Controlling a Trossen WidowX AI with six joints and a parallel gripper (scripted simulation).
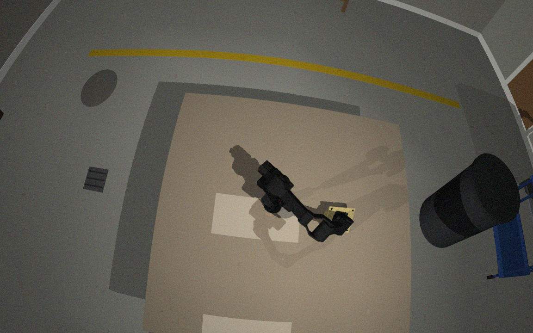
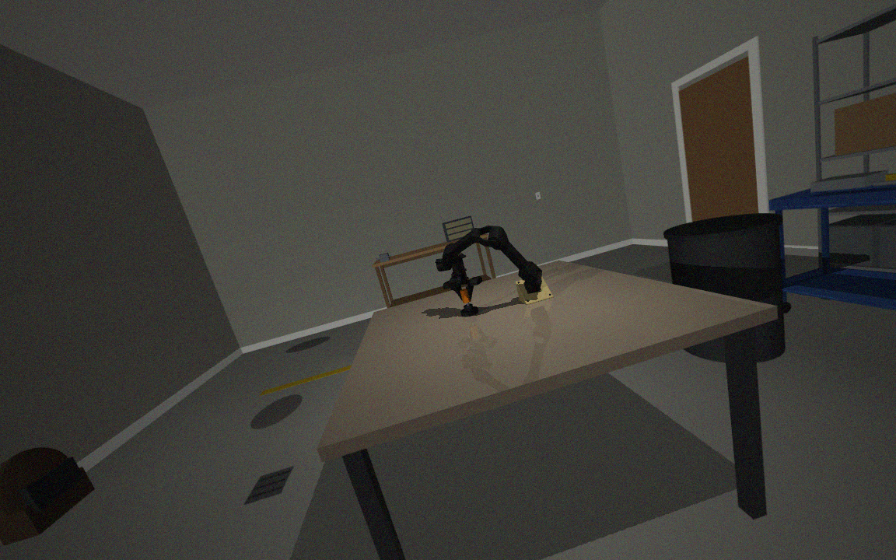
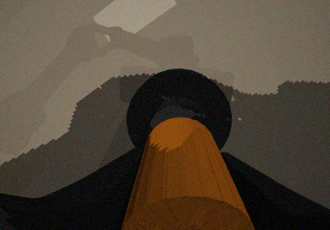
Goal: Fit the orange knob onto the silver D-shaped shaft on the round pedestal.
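My gripper tip is 30 mm below the orange knob. Round my gripper tip: round pedestal 40 mm below.
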